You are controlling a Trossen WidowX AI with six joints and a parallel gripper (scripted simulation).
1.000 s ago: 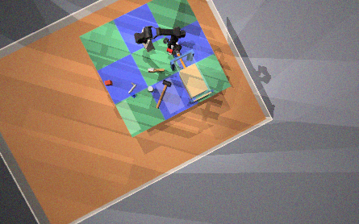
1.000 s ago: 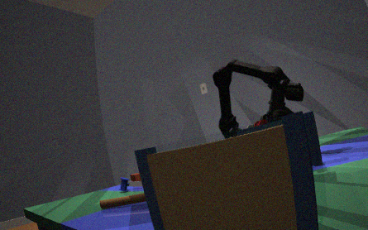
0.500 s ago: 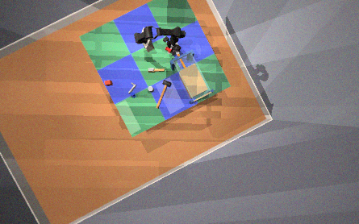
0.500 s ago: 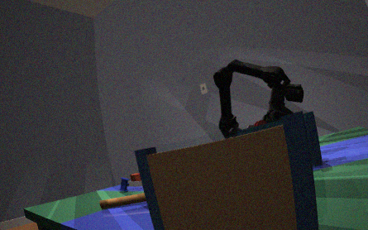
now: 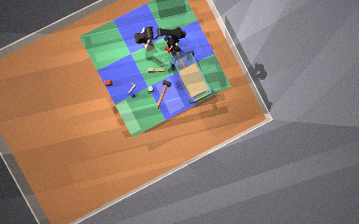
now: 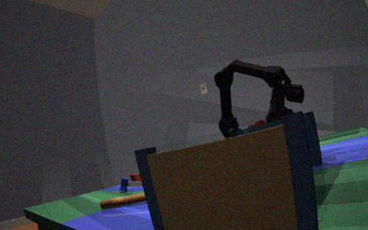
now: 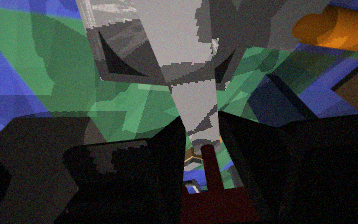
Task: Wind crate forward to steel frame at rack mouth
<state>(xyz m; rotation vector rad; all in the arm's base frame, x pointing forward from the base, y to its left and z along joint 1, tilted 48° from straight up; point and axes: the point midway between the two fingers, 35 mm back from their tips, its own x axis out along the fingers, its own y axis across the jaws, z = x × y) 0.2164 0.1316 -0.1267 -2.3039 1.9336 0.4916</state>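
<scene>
My gripper tip is 50 mm below the red grip, 30 mm to the left of it and 10 mm short of it. Round my gripper tip: blue-framed guard cubby: 380 mm ahead, 40 mm to the left, 20 mm below; then winch: 70 mm below, 60 mm to the left, 40 mm behind; then blue piece: 610 mm to the right, 170 mm ahead, 70 mm below.
</scene>
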